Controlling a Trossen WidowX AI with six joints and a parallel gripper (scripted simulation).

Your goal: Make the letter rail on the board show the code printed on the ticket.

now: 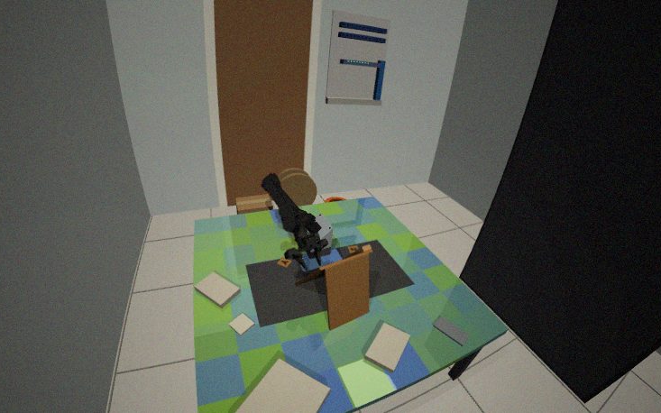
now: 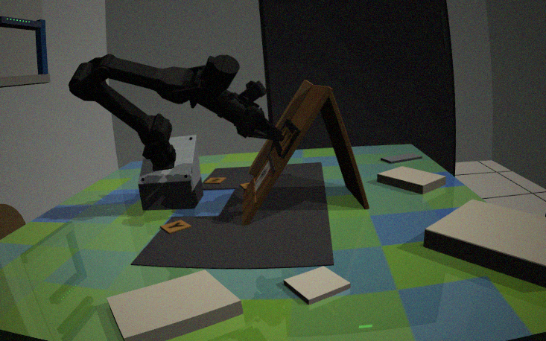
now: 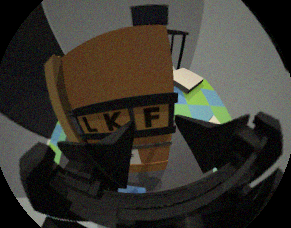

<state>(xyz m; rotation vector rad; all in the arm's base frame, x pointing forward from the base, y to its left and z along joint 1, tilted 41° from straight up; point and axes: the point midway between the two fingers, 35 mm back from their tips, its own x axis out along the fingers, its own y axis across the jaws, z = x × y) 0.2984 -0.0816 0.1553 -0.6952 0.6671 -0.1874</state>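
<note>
Right now my gripper tip is 10 mm short of the orange letter tile marked f and 10 mm above it. Also, from my gripper tip: dark mat: 120 mm behind, 140 mm to the left, 180 mm below; orange letter tile marked l: 10 mm ahead, 120 mm to the left, 10 mm below; white ticket: 50 mm behind, 80 mm to the left, 100 mm below.
</note>
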